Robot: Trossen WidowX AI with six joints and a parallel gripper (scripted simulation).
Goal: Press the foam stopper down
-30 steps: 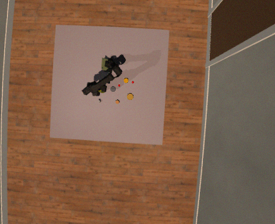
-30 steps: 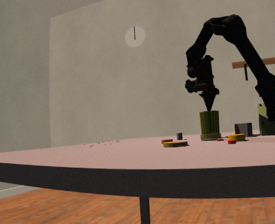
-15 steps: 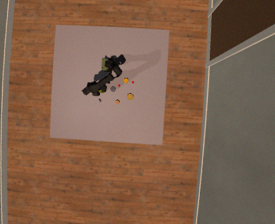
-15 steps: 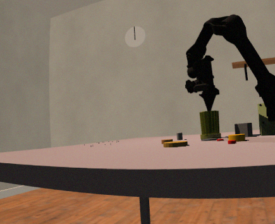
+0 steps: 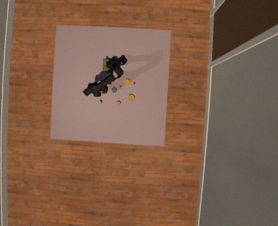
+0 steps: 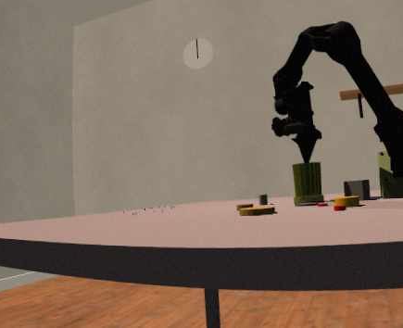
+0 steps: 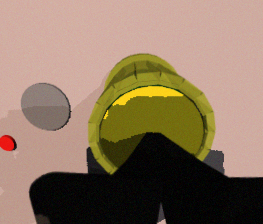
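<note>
My hand is 50 mm above the foam stopper. From my hand the other things lie so: grey block: 140 mm behind, 120 mm below, 60 mm to the left; then grey disc: 140 mm below, 120 mm to the left, 20 mm behind; then small grey cylinder: 140 mm ahead, 130 mm below, 10 mm to the right.
</note>
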